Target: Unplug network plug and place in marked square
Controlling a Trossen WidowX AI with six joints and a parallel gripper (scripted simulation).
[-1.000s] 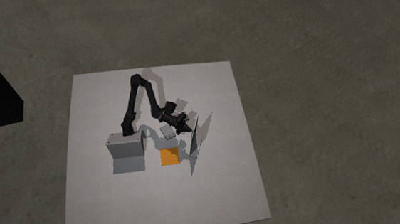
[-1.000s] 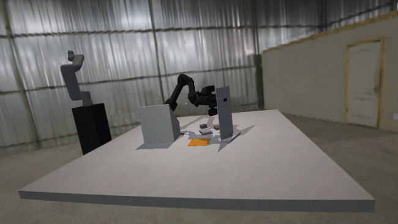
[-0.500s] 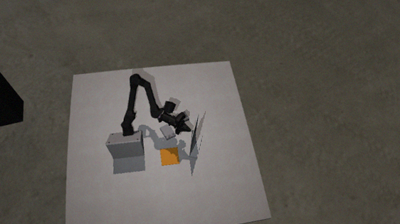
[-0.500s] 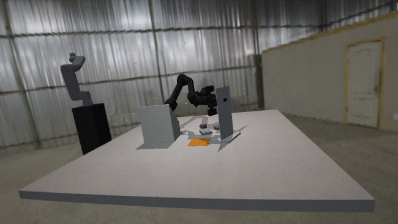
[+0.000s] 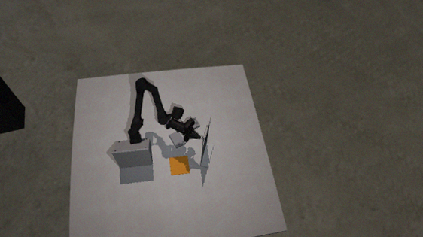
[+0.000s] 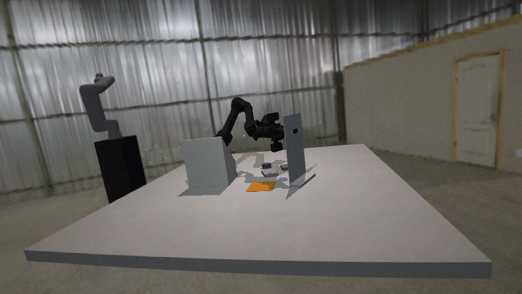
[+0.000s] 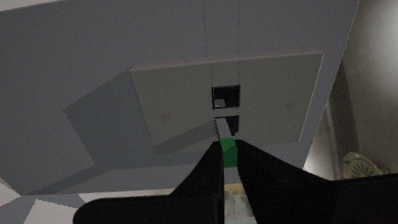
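My gripper tip is 14 cm past the marked orange square, 5 cm to the left of it and 23 cm above it. The rest, counted from my gripper tip: upright panel: 4 cm ahead, 1 cm to the right, 9 cm below; then plug: 1 cm ahead; then small purple block: 13 cm behind, 26 cm to the left, 21 cm below.
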